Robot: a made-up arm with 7 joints.
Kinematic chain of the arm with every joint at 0, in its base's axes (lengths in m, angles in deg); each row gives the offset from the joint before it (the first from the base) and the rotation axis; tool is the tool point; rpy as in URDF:
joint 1: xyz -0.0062 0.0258 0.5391 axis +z
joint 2: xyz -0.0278 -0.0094 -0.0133 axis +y
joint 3: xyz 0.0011 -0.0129 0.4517 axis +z
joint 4: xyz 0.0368 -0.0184 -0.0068 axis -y
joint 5: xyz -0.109 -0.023 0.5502 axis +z
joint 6: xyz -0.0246 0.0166 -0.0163 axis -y
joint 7: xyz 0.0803 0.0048 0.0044 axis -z
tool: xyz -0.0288 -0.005 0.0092 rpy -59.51 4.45 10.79
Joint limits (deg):
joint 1: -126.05..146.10
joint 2: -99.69..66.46
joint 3: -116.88..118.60
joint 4: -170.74..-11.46
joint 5: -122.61..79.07
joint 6: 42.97..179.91
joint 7: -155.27..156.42
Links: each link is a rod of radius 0.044 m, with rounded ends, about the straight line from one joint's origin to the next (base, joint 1, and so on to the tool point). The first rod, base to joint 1, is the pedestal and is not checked.
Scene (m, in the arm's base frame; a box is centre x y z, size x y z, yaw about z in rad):
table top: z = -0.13
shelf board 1: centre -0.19 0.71 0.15 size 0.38 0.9 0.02 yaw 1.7
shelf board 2: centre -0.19 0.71 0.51 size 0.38 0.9 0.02 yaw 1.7
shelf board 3: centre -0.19 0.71 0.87 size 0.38 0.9 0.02 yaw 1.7
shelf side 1: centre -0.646 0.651 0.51 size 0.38 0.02 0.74 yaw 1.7
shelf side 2: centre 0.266 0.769 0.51 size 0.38 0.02 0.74 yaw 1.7
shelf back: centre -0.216 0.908 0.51 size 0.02 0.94 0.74 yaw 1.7
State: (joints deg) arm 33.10 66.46 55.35 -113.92 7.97 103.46 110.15
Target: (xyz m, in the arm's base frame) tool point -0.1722 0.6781 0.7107
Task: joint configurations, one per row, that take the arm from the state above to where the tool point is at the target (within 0.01 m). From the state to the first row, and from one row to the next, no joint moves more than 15 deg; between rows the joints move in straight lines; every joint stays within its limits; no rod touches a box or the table.
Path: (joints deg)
1: 25.87 57.24 53.12 -126.60 6.60 102.19 108.41
2: 18.64 48.01 50.89 -139.29 5.24 100.91 106.67
3: 11.40 38.79 48.66 -151.97 3.87 99.64 104.94
4: 7.86 44.32 62.65 -153.28 -1.21 104.00 102.98
5: 4.32 49.86 76.64 -154.58 -6.29 108.36 101.01
6: 0.77 55.39 90.62 -155.88 -11.38 112.72 99.05
7: -2.77 60.93 104.61 -157.19 -16.46 117.09 97.09
8: -6.32 66.46 118.60 -158.49 -21.54 121.45 95.13
9: 6.95 61.07 108.46 -144.91 -13.10 115.46 99.36
10: 20.21 55.69 98.32 -131.33 -4.65 109.47 103.59
11: 33.48 50.30 88.19 -117.74 3.80 103.48 107.82

